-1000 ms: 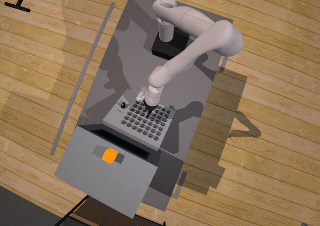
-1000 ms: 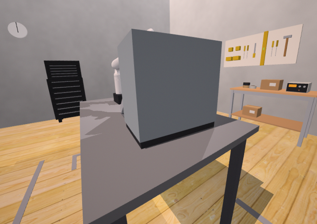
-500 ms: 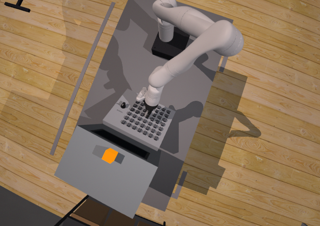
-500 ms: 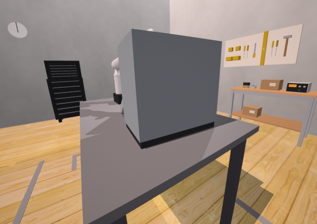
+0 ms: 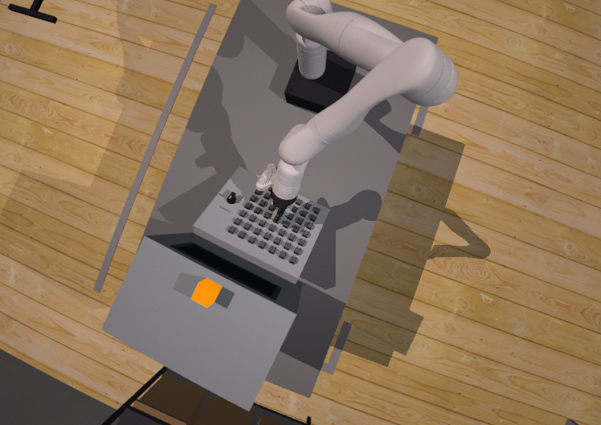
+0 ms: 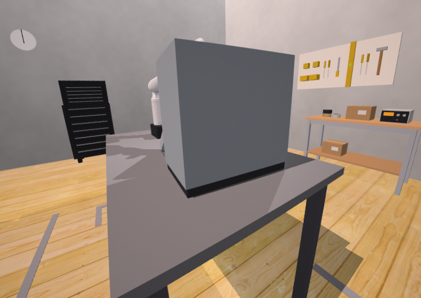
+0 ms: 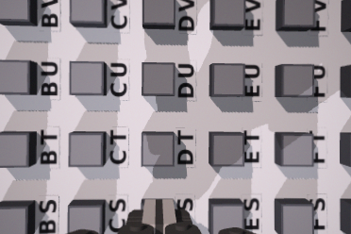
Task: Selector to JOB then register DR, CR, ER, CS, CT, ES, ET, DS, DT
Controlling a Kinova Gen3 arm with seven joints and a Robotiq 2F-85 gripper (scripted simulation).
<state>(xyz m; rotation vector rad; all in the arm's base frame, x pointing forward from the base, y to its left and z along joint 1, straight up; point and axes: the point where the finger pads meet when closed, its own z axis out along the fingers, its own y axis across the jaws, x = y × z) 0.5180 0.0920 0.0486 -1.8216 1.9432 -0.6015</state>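
My hand is 16 cm to the left of the black selector knob and 1 cm above it. The rest, counted from my hand: grey keypad panel (4 cm ahead, 5 cm to the right, 5 cm below).
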